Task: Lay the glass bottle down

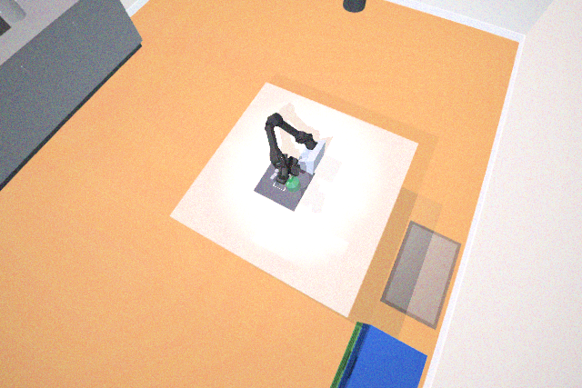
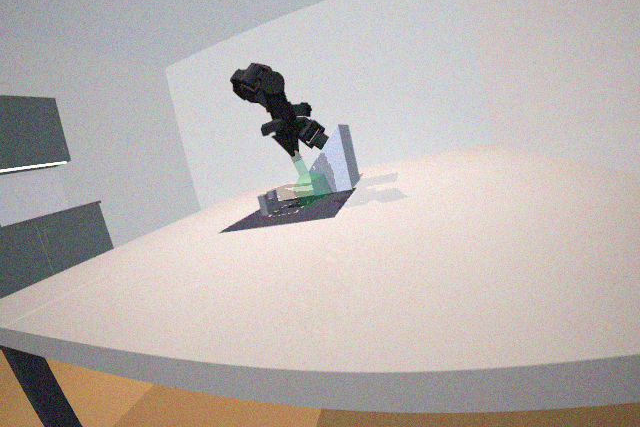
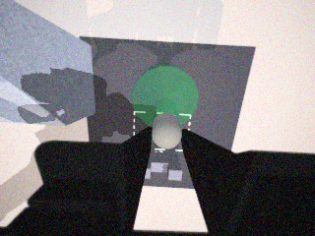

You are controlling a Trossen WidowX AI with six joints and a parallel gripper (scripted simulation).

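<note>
The green glass bottle is 1 cm to the left of my gripper tip and 5 cm below it. The rest, counted from my gripper tip: dark grey mat: 4 cm to the right, 15 cm below.
</note>
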